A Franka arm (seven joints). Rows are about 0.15 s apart.
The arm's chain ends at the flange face. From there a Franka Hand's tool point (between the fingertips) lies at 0.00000 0.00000 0.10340 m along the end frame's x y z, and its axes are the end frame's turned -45 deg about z.
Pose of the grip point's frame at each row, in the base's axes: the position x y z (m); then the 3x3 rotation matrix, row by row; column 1 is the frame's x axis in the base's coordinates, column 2 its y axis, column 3 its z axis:
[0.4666 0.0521 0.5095], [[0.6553 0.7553 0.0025], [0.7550 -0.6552 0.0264], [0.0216 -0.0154 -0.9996]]
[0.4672 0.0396 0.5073], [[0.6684 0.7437 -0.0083], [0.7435 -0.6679 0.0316], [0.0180 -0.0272 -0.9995]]
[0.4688 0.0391 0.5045], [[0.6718 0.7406 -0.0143], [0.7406 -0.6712 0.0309], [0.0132 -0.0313 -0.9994]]
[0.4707 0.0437 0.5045], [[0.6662 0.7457 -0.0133], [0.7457 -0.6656 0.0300], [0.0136 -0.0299 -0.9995]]
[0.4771 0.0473 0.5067], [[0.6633 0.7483 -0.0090], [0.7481 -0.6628 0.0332], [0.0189 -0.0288 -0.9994]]
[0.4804 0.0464 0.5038], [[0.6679 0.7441 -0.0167], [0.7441 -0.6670 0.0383], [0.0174 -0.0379 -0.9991]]
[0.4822 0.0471 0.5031], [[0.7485 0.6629 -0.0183], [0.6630 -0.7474 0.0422], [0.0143 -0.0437 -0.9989]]
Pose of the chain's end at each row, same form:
[0.4663 0.0494 0.6129], [[0.9974 0.0707 0.0025], [0.0706 -0.9972 0.0264], [0.0044 -0.0262 -0.9996]]
[0.4681 0.0363 0.6106], [[0.9985 0.0532 -0.0083], [0.0535 -0.9980 0.0316], [-0.0065 -0.0320 -0.9995]]
[0.4703 0.0359 0.6078], [[0.9987 0.0486 -0.0143], [0.0491 -0.9983 0.0309], [-0.0128 -0.0315 -0.9994]]
[0.4721 0.0406 0.6078], [[0.9984 0.0562 -0.0133], [0.0566 -0.9979 0.0300], [-0.0115 -0.0308 -0.9995]]
[0.4780 0.0439 0.6100], [[0.9982 0.0601 -0.0090], [0.0603 -0.9977 0.0332], [-0.0070 -0.0337 -0.9994]]
[0.4821 0.0424 0.6071], [[0.9984 0.0539 -0.0167], [0.0545 -0.9978 0.0383], [-0.0145 -0.0391 -0.9991]]
[0.4841 0.0427 0.6064], [[0.9980 -0.0605 -0.0183], [-0.0597 -0.9973 0.0422], [-0.0208 -0.0410 -0.9989]]

